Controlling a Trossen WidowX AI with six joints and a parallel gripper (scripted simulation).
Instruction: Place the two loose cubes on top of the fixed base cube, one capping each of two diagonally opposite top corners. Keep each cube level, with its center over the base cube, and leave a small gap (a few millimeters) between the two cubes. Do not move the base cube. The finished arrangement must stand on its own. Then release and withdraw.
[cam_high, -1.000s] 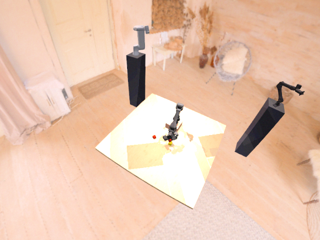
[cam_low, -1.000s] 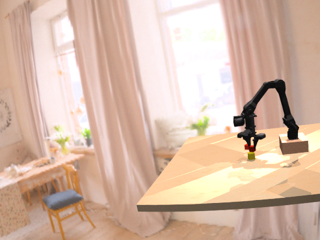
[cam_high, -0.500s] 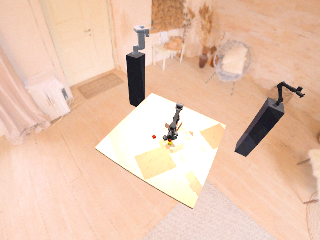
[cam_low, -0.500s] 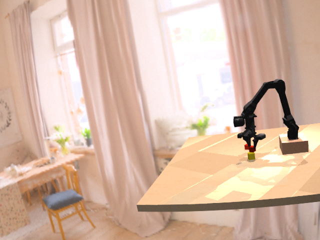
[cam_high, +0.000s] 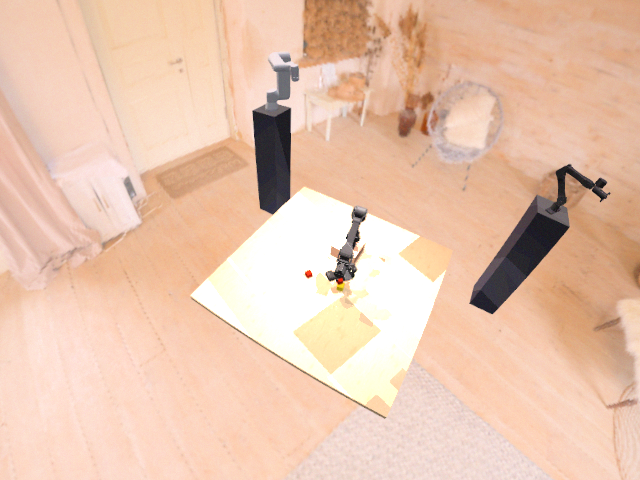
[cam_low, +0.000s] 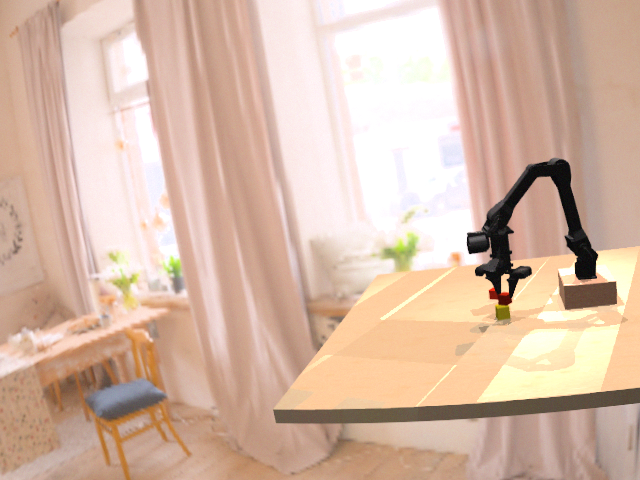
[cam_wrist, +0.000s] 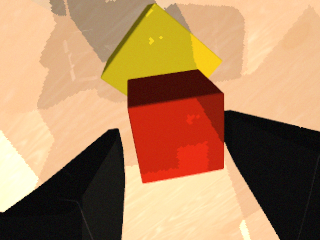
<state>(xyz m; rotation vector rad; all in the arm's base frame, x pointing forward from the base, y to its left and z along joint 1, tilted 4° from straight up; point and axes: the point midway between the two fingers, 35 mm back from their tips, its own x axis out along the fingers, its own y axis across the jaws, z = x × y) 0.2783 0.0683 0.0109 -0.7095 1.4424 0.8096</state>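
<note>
Now: gripper tip 1 cm short of the yellow cube, 2 cm to the right of it and 4 cm above it.
</note>
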